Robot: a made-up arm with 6 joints.
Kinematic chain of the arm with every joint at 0, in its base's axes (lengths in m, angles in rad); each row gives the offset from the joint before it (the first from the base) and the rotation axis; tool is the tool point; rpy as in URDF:
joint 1: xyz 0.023 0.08 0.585 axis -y
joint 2: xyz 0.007 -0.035 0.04 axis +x
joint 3: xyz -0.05 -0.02 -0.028 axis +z
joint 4: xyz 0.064 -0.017 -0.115 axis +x
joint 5: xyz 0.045 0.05 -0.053 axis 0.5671 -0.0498 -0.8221
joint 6: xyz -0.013 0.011 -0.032 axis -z
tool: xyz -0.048 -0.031 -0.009 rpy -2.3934 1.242 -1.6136
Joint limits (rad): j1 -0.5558..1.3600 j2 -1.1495..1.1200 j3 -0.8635..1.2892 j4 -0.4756..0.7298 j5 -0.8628..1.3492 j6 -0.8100..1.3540
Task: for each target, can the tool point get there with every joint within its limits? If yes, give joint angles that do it. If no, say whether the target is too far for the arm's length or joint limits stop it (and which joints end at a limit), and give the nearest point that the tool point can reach.
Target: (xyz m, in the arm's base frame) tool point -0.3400 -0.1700 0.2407
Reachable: no: too far | nearest point -0.1458 -0.0640 0.4249 | short by 0.288 m
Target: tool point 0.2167 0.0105 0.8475
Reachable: no: joint limits stop it (at a limit: joint 1, joint 5, joint 6) | nearest point 0.1694 0.0133 0.6947 | short by 0.160 m
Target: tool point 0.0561 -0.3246 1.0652
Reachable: no: too far | nearest point 0.0363 -0.1729 0.7069 | short by 0.390 m
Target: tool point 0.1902 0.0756 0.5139
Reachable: yes | joints 1.1671 0.0847 0.3487 0.2828 -0.4319 0.1931
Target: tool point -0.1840 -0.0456 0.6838
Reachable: no: joint limits stop it (at a limit: joint 1, joint 2, joint 3, joint 4) | nearest point -0.1407 -0.0504 0.5938 | short by 0.100 m
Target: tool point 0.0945 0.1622 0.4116
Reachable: yes | joints 0.5644 0.2658 0.5727 -0.1875 0.4522 0.5041
